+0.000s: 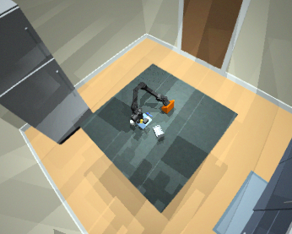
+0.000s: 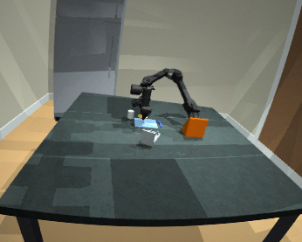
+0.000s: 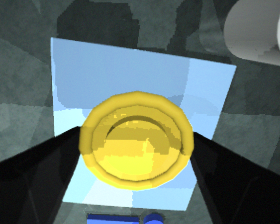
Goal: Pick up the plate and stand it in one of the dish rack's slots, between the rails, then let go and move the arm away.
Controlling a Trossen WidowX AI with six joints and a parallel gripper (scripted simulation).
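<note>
Now: gripper tip 30 mm past the light blue mat and 30 mm above it. Also, from my gripper tip: dish rack: 40 mm behind, 210 mm to the left, 10 mm below; yellow plate: 10 mm above; white cup: 80 mm ahead, 70 mm to the right, 10 mm below.
</note>
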